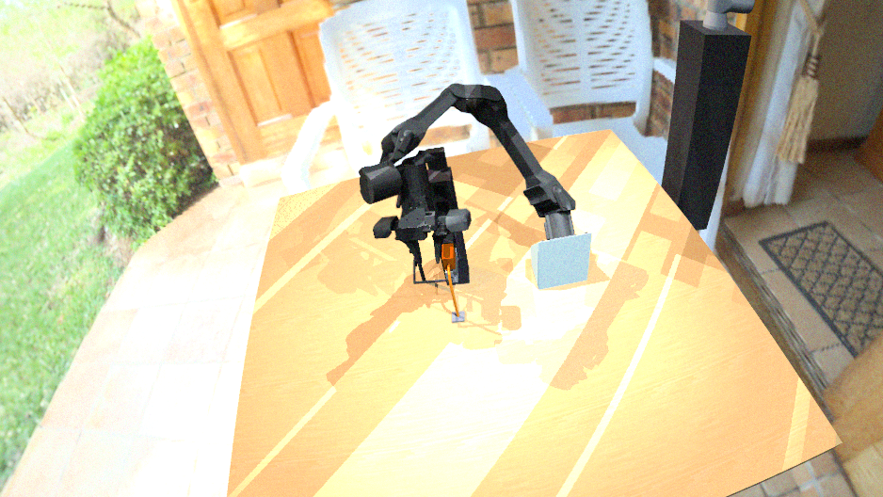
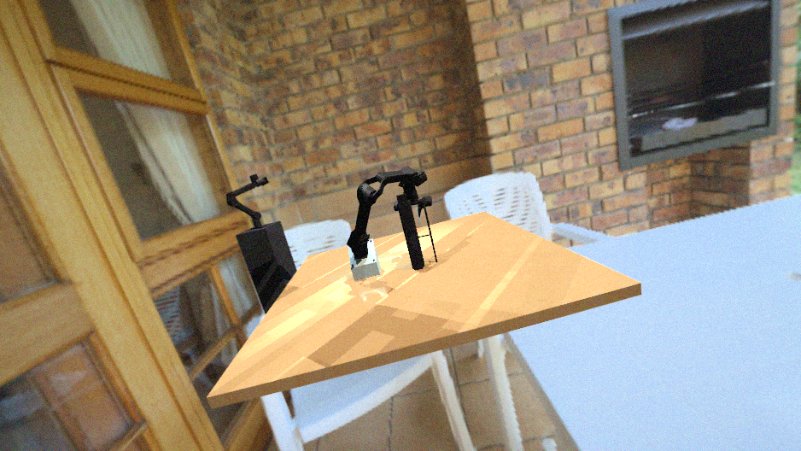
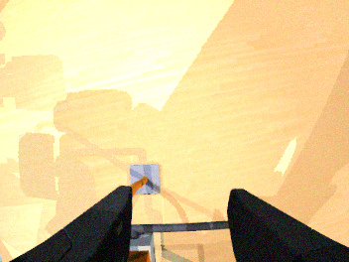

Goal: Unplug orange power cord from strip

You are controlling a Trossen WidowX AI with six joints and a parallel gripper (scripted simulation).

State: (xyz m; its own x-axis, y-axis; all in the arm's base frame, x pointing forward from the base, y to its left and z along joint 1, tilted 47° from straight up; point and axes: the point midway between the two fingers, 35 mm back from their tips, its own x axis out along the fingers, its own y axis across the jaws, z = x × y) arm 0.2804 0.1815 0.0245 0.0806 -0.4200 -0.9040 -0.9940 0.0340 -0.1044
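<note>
The orange plug lies 8 cm to the right of my gripper tip, 4 cm below it and 3 cm behind it. The rest, counted from my gripper tip: grey square 20 cm below, 3 cm behind, 2 cm to the right.
</note>
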